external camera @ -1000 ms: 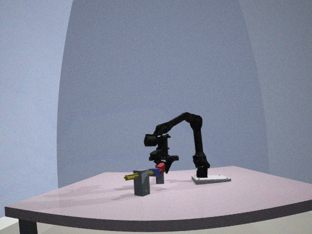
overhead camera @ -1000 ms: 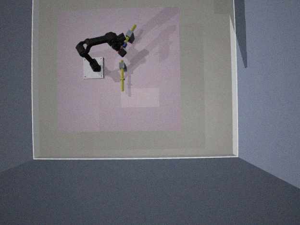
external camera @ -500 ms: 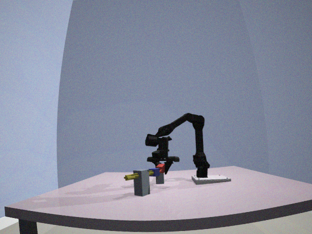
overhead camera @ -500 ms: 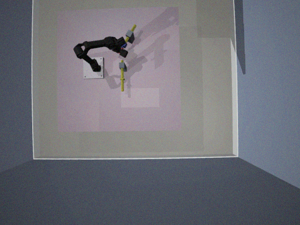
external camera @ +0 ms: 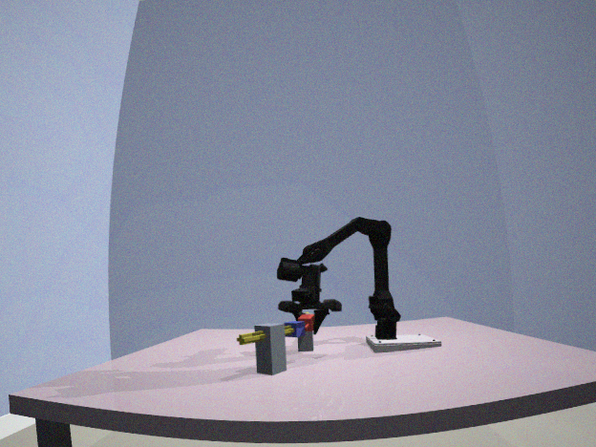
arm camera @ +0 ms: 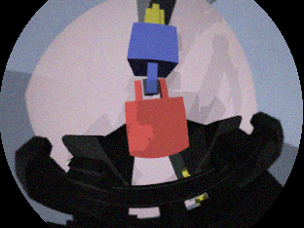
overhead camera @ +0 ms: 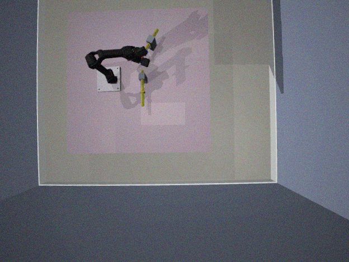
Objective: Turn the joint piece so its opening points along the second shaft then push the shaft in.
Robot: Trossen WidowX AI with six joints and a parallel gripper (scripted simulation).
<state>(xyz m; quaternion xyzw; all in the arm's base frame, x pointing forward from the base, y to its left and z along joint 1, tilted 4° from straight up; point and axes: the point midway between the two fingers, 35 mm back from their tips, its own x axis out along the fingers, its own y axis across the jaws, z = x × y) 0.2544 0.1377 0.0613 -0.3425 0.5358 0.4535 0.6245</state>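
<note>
Right now the red joint piece is 10 mm to the left of my gripper tip and 30 mm above it.
</note>
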